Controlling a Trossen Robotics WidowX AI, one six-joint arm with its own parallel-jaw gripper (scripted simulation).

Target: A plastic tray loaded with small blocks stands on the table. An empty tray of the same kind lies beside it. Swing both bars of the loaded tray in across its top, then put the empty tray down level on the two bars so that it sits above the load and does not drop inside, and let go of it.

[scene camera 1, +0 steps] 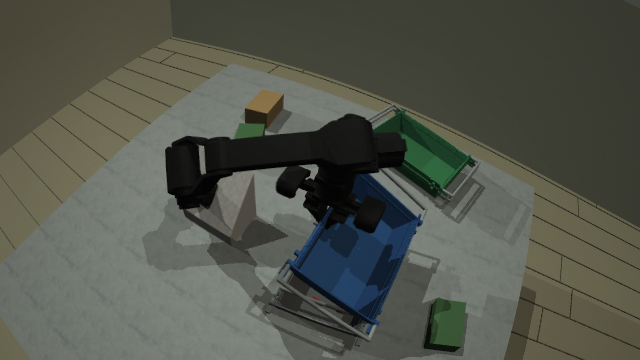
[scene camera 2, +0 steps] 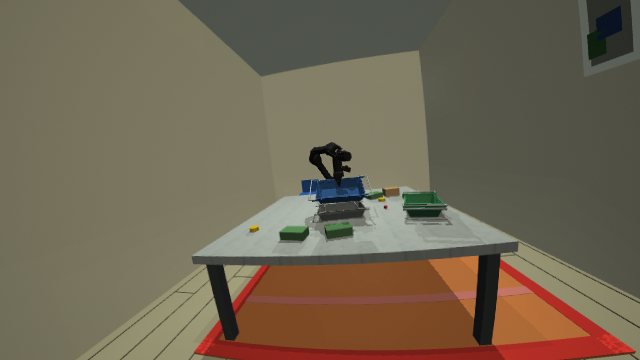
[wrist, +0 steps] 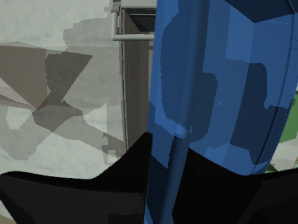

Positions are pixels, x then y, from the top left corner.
Labels:
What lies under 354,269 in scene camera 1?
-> A blue tray.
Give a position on a blue tray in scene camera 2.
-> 351,189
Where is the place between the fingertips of my gripper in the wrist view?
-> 154,138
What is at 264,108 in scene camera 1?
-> A tan box.

